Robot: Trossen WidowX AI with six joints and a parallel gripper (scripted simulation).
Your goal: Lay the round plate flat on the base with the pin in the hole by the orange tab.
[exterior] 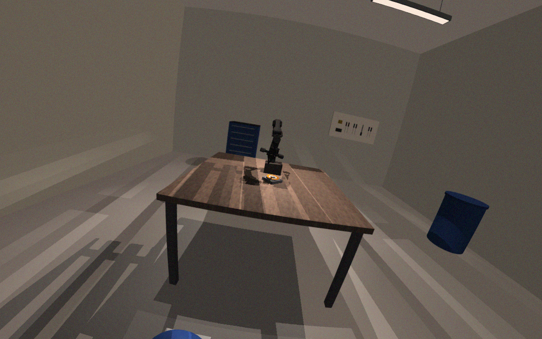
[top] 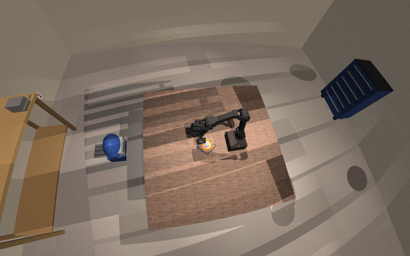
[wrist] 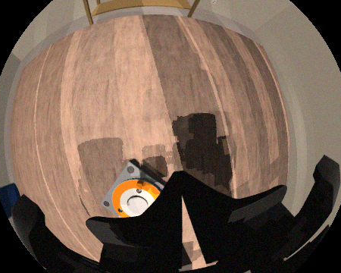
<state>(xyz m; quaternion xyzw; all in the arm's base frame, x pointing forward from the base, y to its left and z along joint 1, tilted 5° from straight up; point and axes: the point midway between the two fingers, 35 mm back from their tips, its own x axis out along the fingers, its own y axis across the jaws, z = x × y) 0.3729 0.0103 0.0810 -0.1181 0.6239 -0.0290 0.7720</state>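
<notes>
Now: the round plate 7 cm behind my gripper tip, 4 cm to the left of it and 13 cm below it.
</notes>
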